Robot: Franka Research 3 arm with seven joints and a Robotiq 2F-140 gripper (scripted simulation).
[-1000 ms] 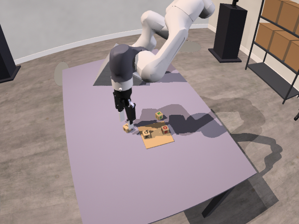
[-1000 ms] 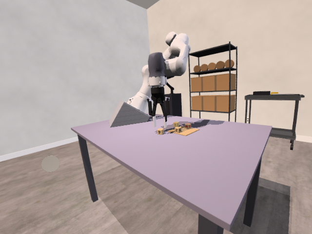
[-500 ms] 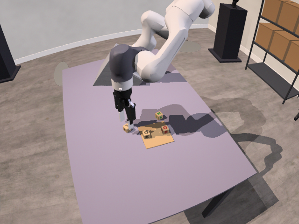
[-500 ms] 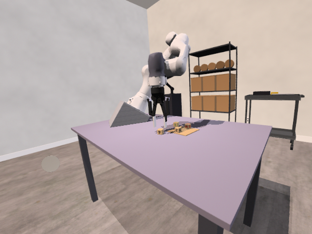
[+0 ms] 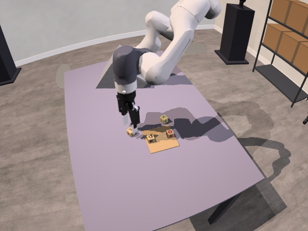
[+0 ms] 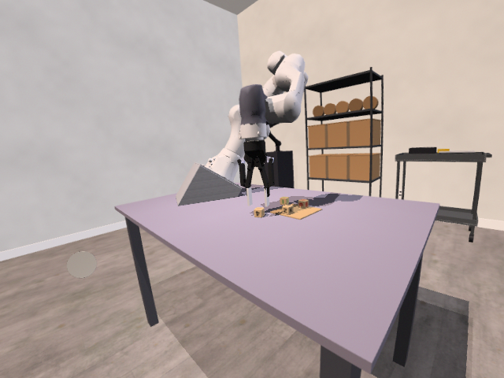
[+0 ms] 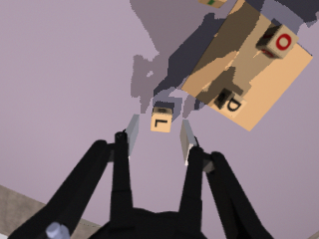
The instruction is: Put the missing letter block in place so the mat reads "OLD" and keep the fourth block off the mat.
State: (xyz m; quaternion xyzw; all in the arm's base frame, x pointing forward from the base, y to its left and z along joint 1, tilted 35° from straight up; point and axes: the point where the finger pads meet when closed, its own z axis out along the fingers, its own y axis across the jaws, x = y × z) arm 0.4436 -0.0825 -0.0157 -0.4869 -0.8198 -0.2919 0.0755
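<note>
My hand is 6 cm above the wooden block. The rest, counted from my hand: tan mat (13 cm to the left, 7 cm below, 6 cm ahead).
</note>
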